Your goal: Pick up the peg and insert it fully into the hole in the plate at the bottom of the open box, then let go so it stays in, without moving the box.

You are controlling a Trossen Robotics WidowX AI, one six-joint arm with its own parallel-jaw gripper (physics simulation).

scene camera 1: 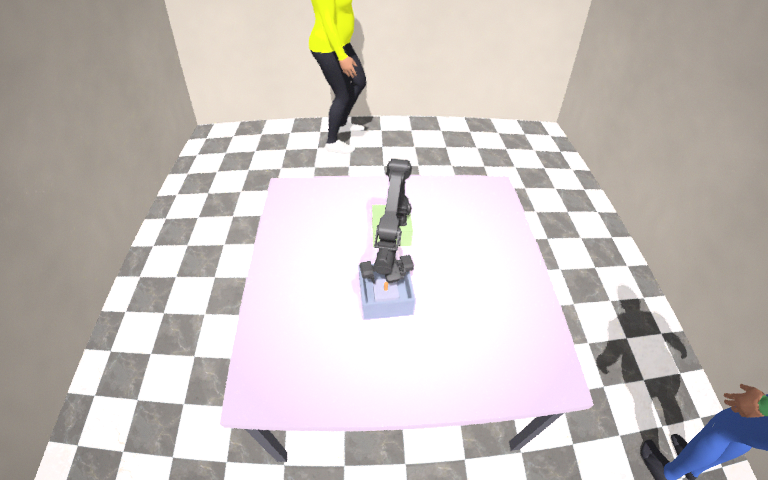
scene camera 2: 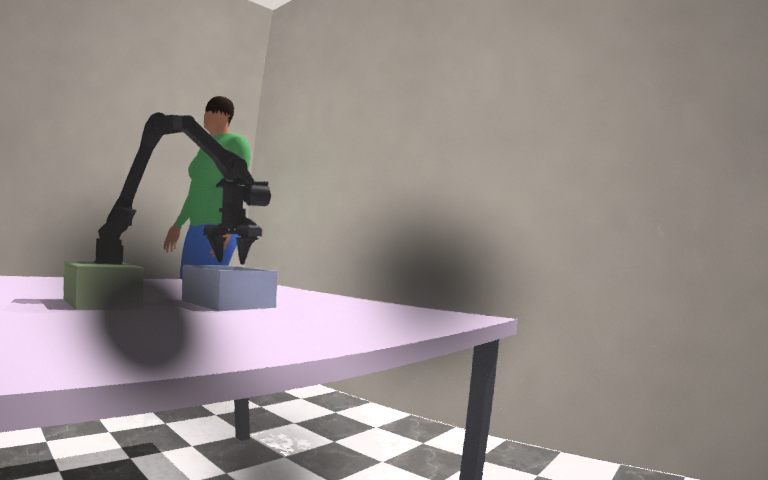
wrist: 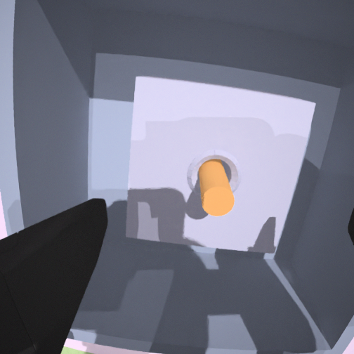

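Seen in the pictures: gripper, fingertip midpoint: (scene camera 1: pixel 386 281) (scene camera 2: pixel 230 263); arm's base, origin of the base link: (scene camera 1: pixel 399 220) (scene camera 2: pixel 108 263).
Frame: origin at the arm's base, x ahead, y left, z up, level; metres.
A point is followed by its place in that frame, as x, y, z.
The orange peg (scene camera 1: pixel 386 286) @[0.337, -0.053, -0.019] (wrist: pixel 216 187) stands in the ringed hole (wrist: pixel 192 172) of the pale plate (wrist: pixel 165 100), its top toward the wrist camera. A good length of it rises above the plate; how deep its lower end sits is hidden. The plate lies on the bottom of the open blue-grey box (scene camera 1: pixel 389 308) @[0.425, -0.041, -0.035] (scene camera 2: pixel 247 289) @[0.337, -0.150, -0.045] (wrist: pixel 50 125). My gripper (scene camera 1: pixel 384 278) @[0.337, -0.055, 0.014] (scene camera 2: pixel 231 261) @[0.337, -0.055, 0.014] (wrist: pixel 233 215) is open and empty. Its fingertips are just above the box's rim in the scene camera 2 view, with the peg below and between them, untouched.
The box's high walls surround the plate. A green block (scene camera 1: pixel 404 234) @[0.059, 0.022, -0.022] (scene camera 2: pixel 107 283) @[-0.026, -0.116, -0.038] under the arm's base stands behind the box on the pink table (scene camera 1: pixel 481 339) @[0.523, 0.305, -0.097] (scene camera 2: pixel 339 328) @[0.394, -0.442, -0.097]. Two people stand beyond the table. Dark blurs cover parts of the scene camera 2 view.
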